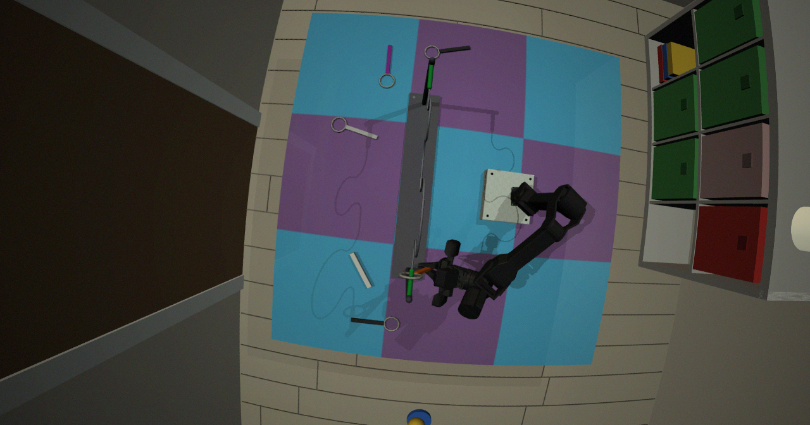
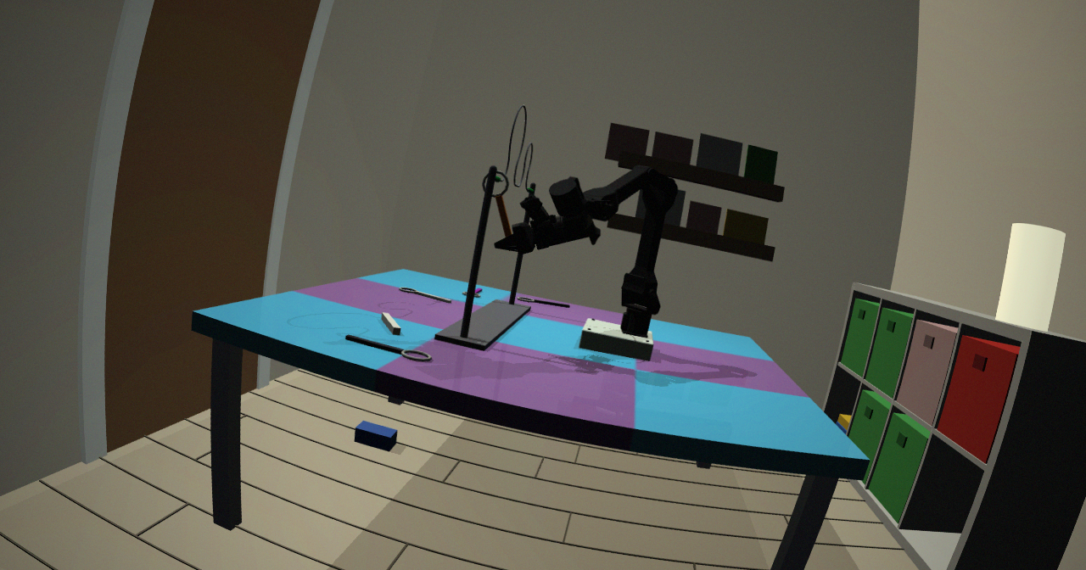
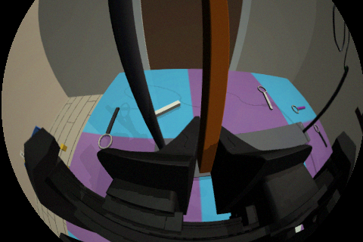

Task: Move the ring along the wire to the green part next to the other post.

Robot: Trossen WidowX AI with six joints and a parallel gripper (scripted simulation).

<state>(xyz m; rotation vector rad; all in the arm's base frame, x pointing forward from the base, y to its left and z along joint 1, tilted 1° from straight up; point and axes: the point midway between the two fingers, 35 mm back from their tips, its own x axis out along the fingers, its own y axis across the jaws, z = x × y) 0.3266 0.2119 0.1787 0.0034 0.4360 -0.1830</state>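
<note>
Right now my gripper tip is 10 mm short of the orange-handled ring and 90 mm below it. Also, from my gripper tip: white bar: 190 mm ahead, 70 mm to the left, 200 mm below.
</note>
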